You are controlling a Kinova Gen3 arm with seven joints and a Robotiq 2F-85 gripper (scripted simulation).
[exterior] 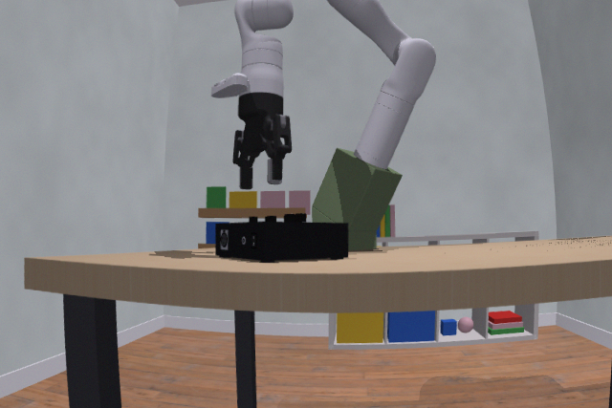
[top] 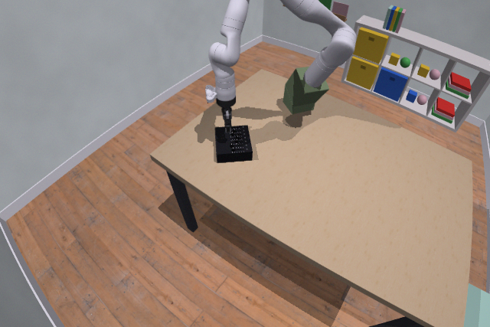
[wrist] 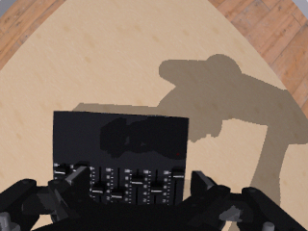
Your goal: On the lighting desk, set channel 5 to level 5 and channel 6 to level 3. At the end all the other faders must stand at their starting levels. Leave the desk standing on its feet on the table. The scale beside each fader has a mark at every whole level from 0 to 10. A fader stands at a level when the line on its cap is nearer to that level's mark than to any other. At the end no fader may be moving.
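Right now the channel 5 fader is 10 mm behind my hand, 20 mm to the left of it and 50 mm below it. The rest, counted from my hand: channel 6 fader 30 mm behind, 10 mm to the left, 50 mm below.
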